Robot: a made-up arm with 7 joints.
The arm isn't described. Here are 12 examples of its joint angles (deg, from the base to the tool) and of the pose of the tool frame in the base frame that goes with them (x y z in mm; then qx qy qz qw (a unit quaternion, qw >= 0)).
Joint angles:
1: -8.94 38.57 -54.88 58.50 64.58 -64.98 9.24
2: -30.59 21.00 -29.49 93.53 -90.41 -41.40 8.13
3: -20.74 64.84 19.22 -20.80 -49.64 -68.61 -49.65
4: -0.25 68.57 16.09 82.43 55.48 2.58 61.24
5: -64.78 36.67 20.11 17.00 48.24 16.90 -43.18
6: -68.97 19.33 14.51 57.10 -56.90 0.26 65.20
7: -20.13 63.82 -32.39 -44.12 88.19 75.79 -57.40
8: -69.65 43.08 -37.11 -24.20 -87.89 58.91 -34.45
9: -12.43 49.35 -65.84 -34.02 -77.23 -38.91 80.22
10: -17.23 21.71 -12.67 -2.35 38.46 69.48 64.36
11: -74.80 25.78 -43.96 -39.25 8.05 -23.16 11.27
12: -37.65 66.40 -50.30 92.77 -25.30 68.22 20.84
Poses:
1: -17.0 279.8 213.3 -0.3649 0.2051 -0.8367 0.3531
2: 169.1 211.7 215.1 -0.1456 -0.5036 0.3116 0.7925
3: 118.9 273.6 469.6 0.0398 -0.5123 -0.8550 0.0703
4: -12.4 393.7 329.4 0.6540 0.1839 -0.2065 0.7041
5: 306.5 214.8 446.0 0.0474 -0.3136 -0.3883 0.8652
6: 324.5 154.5 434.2 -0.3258 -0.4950 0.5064 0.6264
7: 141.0 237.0 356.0 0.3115 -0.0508 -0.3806 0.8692
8: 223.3 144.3 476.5 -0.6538 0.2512 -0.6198 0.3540
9: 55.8 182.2 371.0 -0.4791 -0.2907 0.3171 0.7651
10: 135.7 119.4 218.0 0.5215 -0.2600 -0.0024 0.8126
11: 195.3 70.7 399.7 0.1524 0.6419 0.7421 0.1181
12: 147.4 375.2 327.4 0.3630 0.3445 0.4677 0.7286
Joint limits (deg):
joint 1: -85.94..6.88
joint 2: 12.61..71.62
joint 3: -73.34..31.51
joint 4: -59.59..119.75
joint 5: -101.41..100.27
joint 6: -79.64..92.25
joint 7: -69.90..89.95
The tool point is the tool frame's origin. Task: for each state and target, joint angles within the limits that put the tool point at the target. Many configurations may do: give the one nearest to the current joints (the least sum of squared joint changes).
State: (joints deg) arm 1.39 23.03 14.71 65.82 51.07 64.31 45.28
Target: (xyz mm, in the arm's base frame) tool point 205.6 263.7 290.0
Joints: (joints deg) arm -27.80 40.30 20.37 29.96 26.37 59.84 38.15
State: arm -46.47 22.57 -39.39 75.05 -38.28 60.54 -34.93
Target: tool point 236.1 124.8 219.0
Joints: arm -47.28 15.28 -39.75 83.10 -37.86 59.72 -38.62
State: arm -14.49 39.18 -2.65 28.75 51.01 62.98 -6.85
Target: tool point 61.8 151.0 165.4
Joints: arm -7.89 16.97 -9.18 35.64 54.02 63.43 -4.89
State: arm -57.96 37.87 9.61 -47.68 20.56 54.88 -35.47
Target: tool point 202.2 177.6 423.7
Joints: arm -46.57 39.08 10.36 -39.68 23.32 55.80 -35.64
